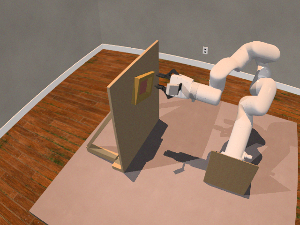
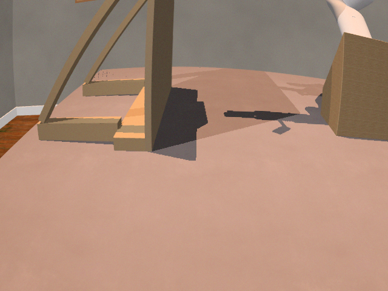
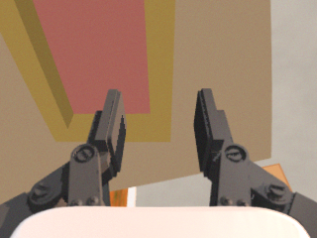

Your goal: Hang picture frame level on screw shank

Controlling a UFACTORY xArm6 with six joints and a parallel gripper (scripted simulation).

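Right now the picture frame is 9 cm ahead of my hand and 5 cm below it. The rest, counted from my hand: upright wooden board 18 cm below, 11 cm ahead, 1 cm to the left.
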